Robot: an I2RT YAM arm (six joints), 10 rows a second.
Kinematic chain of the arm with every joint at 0, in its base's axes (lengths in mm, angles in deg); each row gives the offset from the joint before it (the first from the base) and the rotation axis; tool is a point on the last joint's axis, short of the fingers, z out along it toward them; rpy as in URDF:
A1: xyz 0 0 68 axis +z
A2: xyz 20 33.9 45.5 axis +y
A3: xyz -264 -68.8 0 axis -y
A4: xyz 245 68.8 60 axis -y
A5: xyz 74 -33.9 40.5 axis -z
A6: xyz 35.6 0 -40.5 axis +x
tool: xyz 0 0 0 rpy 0 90 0
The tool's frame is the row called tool.
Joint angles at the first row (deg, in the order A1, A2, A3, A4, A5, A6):
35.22, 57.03, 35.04, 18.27, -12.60, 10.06
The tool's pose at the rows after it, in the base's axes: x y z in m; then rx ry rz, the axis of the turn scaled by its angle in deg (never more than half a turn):
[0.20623 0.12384 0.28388 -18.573 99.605 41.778]
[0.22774 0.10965 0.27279 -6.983 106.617 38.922]
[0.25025 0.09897 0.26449 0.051 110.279 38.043]
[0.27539 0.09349 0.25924 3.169 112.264 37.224]
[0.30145 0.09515 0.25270 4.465 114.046 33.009]
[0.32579 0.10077 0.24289 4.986 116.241 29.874]
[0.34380 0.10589 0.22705 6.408 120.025 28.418]
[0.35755 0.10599 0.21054 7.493 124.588 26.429]
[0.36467 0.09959 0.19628 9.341 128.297 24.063]
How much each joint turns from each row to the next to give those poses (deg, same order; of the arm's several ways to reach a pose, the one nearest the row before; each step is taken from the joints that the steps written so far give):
-5.60, 1.81, 0.94, -3.64, 3.37, 6.43
-4.81, 3.92, 1.76, -3.46, 2.82, 5.85
-4.13, 4.95, 2.25, -0.71, -0.43, 3.43
-2.89, 5.96, 3.48, 0.38, -1.07, 0.86
-0.90, 6.60, 4.41, -0.12, 2.29, -1.45
-0.09, 6.52, 4.41, -0.42, 1.88, -1.05
0.03, 5.58, 3.29, -1.58, 0.83, 0.56
-0.57, 4.55, 2.80, -2.95, 0.29, -0.11
-1.19, 2.72, 1.17, -2.46, 0.48, -0.11

